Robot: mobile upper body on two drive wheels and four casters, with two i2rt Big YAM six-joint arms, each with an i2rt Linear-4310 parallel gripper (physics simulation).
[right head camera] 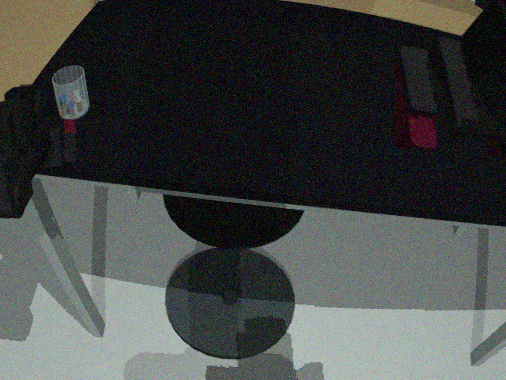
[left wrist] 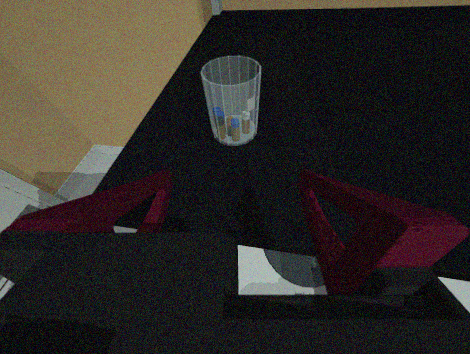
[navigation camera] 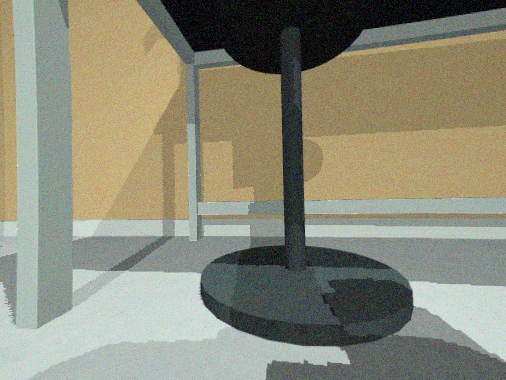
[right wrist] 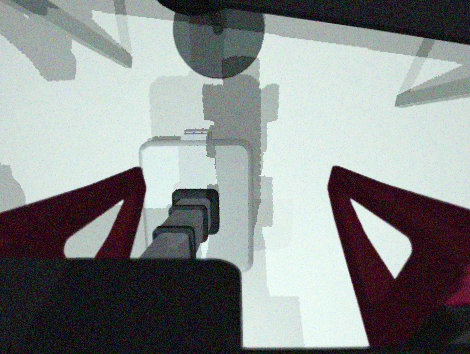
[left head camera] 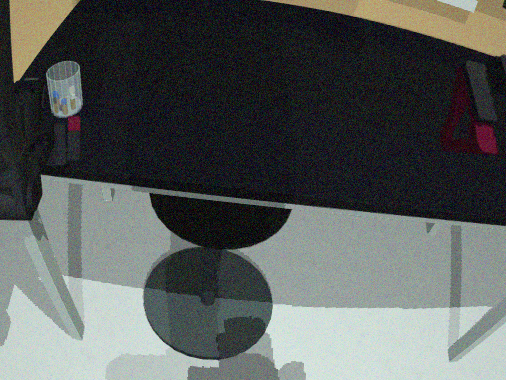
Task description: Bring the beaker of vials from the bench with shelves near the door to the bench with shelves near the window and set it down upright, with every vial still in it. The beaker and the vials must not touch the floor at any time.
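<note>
The clear beaker (left head camera: pixel 65 90) (right head camera: pixel 71 92) (left wrist: pixel 231 100) stands upright on the black bench top (left head camera: pixel 250 100) (right head camera: pixel 250 100) (left wrist: pixel 360 100), near its left end. Several small brown vials (left wrist: pixel 235 131) with blue or white caps are inside it. My left gripper (left wrist: pixel 234 176) is open and empty, over the bench, with the beaker beyond its fingertips, roughly centred between them in the left wrist view. My right gripper (right wrist: pixel 236 176) (right head camera: pixel 460 140) is open and empty, far to the right of the beaker. Which bench this is cannot be told from its shelves, and no second bench shows.
A black round stool stands at the bench's front, its seat (left head camera: pixel 220 220) (right head camera: pixel 232 220) partly under the top and its base (left head camera: pixel 207 320) (right head camera: pixel 230 320) (right wrist: pixel 218 45) (navigation camera: pixel 280 300) on the floor. A pale bench leg (navigation camera: pixel 45 165) stands left of it. A tan wall (left wrist: pixel 90 75) is beyond the bench's left edge.
</note>
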